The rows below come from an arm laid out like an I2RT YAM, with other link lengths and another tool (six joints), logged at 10 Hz.
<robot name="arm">
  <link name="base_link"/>
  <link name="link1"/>
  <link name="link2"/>
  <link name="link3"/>
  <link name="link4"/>
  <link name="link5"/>
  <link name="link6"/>
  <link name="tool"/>
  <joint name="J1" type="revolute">
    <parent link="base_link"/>
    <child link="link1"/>
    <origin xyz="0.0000 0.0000 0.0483" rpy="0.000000 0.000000 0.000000"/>
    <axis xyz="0 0 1"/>
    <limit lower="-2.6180" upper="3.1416"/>
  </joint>
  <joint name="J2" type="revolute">
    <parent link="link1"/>
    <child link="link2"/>
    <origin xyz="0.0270 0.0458 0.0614" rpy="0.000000 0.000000 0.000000"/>
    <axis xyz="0 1 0"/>
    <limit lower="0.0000" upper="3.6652"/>
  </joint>
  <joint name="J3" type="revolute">
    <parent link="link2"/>
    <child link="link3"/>
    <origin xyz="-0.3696 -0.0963 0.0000" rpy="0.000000 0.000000 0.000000"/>
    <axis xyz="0 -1 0"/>
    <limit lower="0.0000" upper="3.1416"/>
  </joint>
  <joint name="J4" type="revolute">
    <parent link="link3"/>
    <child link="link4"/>
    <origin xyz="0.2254 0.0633 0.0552" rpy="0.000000 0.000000 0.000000"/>
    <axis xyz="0 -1 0"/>
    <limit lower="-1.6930" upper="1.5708"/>
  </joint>
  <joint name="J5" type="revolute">
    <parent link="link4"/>
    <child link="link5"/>
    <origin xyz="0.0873 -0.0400 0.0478" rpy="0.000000 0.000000 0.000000"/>
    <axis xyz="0 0 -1"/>
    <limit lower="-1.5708" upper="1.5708"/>
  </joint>
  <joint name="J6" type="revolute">
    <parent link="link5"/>
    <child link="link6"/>
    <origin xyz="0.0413 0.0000 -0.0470" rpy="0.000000 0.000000 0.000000"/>
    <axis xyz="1 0 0"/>
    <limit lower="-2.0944" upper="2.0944"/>
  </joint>
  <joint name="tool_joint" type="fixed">
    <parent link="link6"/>
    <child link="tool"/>
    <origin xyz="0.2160 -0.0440 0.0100" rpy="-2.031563 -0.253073 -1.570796"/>
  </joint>
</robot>
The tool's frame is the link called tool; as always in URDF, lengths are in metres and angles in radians.
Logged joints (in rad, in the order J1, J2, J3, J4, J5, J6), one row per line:
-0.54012, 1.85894, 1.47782, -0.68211, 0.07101, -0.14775
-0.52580, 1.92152, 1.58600, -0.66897, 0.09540, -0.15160
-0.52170, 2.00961, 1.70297, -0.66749, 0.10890, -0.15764
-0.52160, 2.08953, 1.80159, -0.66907, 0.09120, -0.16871
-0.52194, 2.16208, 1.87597, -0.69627, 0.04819, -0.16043
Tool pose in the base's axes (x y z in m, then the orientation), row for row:
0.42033, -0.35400, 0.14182, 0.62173, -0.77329, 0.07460, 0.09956
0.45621, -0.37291, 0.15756, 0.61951, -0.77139, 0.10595, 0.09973
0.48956, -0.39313, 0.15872, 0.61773, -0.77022, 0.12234, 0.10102
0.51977, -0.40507, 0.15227, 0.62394, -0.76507, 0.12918, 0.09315
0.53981, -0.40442, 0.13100, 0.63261, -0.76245, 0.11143, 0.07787
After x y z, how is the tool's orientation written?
As a quaternion, x y z w.
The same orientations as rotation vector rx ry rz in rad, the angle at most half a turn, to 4 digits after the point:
1.8383, -2.2865, 0.2206
1.8316, -2.2806, 0.3132
1.8250, -2.2755, 0.3614
1.8518, -2.2707, 0.3834
1.8945, -2.2834, 0.3337

